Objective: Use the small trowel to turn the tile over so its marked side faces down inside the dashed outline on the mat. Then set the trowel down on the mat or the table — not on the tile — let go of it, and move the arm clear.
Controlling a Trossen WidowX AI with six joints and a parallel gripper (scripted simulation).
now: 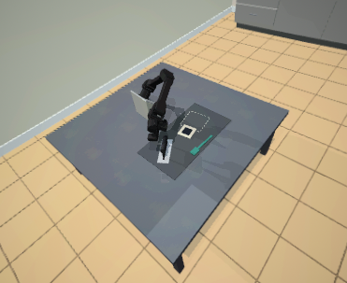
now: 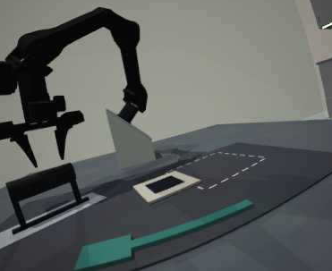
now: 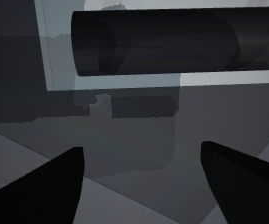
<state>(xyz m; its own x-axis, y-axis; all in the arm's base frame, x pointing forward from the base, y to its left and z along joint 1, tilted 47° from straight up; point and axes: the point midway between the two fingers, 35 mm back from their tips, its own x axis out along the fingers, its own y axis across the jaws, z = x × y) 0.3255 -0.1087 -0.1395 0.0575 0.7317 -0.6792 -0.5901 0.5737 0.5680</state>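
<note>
My gripper tip is now 40 mm short of the black handled tool, 20 mm to the right of it and 60 mm above it. The rest, counted from my gripper tip: dark mat 80 mm ahead, 190 mm to the left, 110 mm below; teal trowel 220 mm ahead, 180 mm to the left, 90 mm below; white tile 60 mm ahead, 230 mm to the left, 90 mm below.
</note>
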